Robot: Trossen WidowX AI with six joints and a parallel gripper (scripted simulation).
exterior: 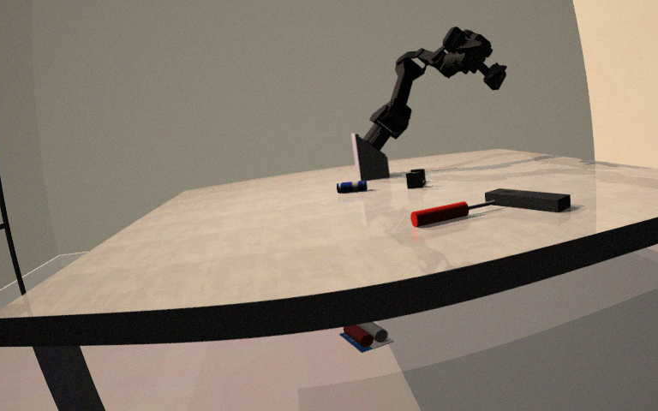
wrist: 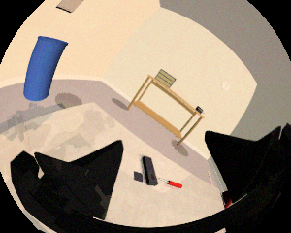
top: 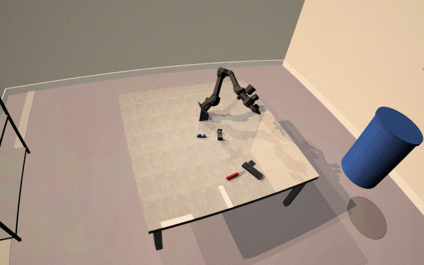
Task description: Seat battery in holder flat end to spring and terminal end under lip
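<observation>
The battery lies 34 cm to the right of my gripper tip, 28 cm below it and 16 cm behind it. Also, from my gripper tip: black block: 27 cm below, 27 cm ahead, 15 cm to the right; red-handled screwdriver: 28 cm below, 27 cm to the right, 25 cm ahead.
</observation>
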